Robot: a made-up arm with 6 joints.
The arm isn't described. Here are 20 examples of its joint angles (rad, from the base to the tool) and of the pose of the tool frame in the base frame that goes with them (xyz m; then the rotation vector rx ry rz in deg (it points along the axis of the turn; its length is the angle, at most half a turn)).
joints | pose
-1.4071 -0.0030 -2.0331 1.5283 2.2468 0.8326 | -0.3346 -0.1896 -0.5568 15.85 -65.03 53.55
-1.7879 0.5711 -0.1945 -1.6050 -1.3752 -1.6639 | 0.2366 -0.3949 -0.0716 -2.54 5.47 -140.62
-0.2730 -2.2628 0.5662 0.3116 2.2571 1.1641 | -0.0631 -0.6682 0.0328 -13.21 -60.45 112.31
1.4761 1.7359 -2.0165 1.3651 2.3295 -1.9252 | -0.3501 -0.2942 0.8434 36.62 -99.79 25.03
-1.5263 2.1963 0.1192 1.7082 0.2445 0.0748 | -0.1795 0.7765 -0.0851 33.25 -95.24 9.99
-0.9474 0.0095 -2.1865 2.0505 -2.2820 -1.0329 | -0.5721 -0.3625 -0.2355 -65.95 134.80 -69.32
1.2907 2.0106 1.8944 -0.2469 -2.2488 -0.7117 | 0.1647 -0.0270 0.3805 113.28 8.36 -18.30
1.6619 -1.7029 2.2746 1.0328 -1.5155 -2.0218 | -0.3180 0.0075 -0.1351 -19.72 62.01 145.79
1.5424 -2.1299 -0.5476 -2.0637 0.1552 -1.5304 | 0.0550 0.2637 0.4574 27.20 64.73 61.38
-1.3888 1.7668 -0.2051 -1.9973 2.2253 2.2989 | 0.5017 -0.0994 -0.1971 -15.79 -136.98 48.42
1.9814 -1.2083 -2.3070 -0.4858 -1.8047 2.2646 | -0.3161 0.0481 0.3800 28.24 13.35 -40.80
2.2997 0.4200 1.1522 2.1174 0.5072 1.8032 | -0.8005 -0.2531 0.3706 -81.72 -35.40 -5.03
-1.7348 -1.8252 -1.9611 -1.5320 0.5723 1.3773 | -0.0675 -0.1508 0.3439 -94.71 25.37 97.19
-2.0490 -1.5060 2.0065 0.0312 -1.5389 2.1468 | 0.3426 -0.2000 0.5172 -58.84 112.23 63.62
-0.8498 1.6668 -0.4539 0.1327 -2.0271 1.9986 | -0.4463 0.1763 -0.0289 -56.79 24.29 -6.05
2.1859 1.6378 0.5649 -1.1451 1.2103 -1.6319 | 0.1812 -0.0184 0.5181 -29.25 3.35 -52.04
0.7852 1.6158 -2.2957 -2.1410 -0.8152 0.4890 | -0.3416 0.0677 -0.3552 -32.02 -75.57 6.26
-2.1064 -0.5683 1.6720 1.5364 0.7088 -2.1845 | -0.0407 -0.3554 0.7090 -74.57 -0.23 -125.34
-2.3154 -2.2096 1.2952 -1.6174 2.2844 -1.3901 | 0.2617 -0.0807 -0.1332 83.30 50.53 -26.83
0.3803 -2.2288 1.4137 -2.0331 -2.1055 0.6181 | -0.2839 0.0290 0.6604 -124.25 115.45 55.78
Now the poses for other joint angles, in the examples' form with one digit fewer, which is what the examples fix.
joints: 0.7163 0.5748 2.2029 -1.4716 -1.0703 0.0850
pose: -0.647 0.028 -0.077 40.1 -37.8 51.2
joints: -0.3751 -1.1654 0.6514 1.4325 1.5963 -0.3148
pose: 0.289 -0.851 -0.032 131.9 41.9 -74.2
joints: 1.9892 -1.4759 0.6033 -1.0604 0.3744 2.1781
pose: -0.032 -0.065 0.585 -61.1 60.2 -66.1
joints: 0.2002 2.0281 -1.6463 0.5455 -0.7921 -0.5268
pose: -0.531 -0.360 0.366 56.0 57.6 145.3
